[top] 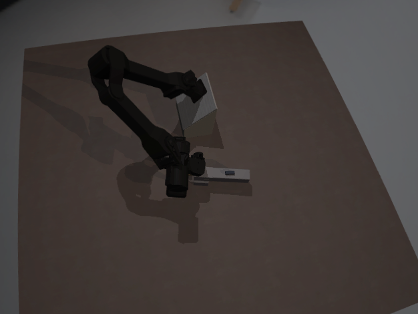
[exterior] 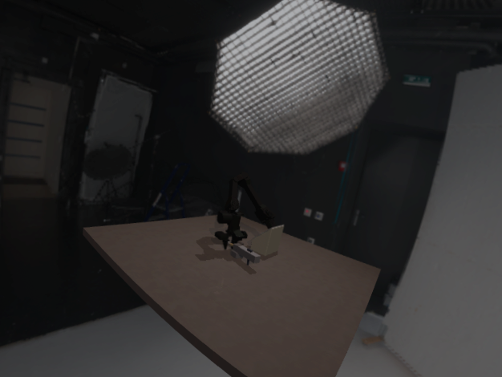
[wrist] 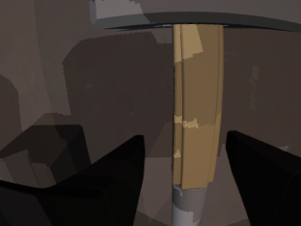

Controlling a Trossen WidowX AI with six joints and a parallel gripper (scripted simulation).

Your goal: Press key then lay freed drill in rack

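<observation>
Right now the drill is 4 cm to the left of my gripper tip, 4 cm above it and 1 cm ahead of it. From my gripper tip the other things lie so: dark key 16 cm to the left, 6 cm ahead, 4 cm above; then grey rack 8 cm behind, 1 cm above; then long pale grey block 13 cm to the left, 5 cm ahead, 4 cm above.
</observation>
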